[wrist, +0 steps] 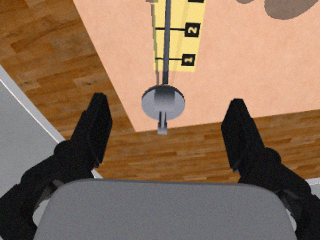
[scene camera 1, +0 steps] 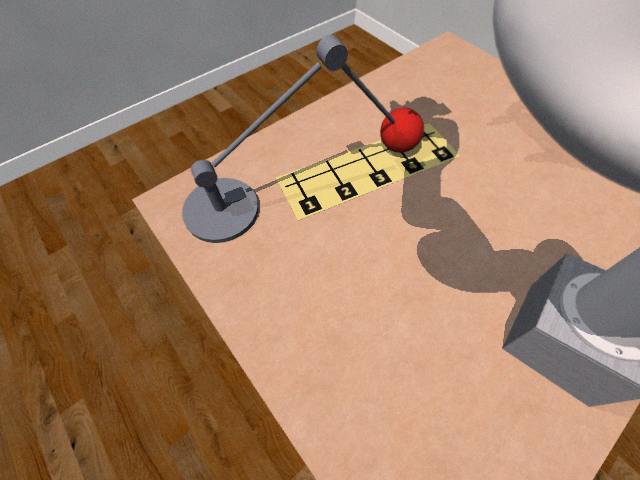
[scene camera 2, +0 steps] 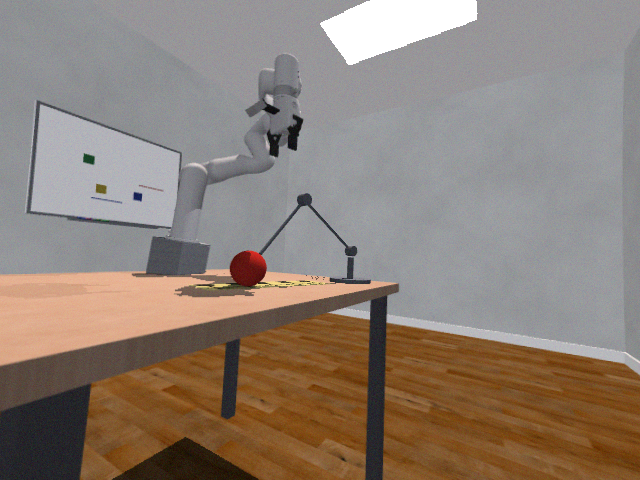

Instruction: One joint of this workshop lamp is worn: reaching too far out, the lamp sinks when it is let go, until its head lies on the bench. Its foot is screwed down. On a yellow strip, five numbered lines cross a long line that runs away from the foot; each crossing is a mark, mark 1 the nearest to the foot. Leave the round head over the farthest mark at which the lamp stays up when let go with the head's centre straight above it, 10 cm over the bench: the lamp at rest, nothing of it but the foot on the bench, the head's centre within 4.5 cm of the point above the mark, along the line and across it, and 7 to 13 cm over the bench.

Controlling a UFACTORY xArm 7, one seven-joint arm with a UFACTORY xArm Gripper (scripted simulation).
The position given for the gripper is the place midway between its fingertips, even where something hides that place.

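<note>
Gripper (scene camera 2: pixel 282 152), also (wrist: pixel 167 110). Lamp head (scene camera 1: pixel 400 134), also (scene camera 2: pixel 248 268). Yellow strip (scene camera 1: pixel 320 186). Grey foot (scene camera 1: pixel 228 209).
</note>
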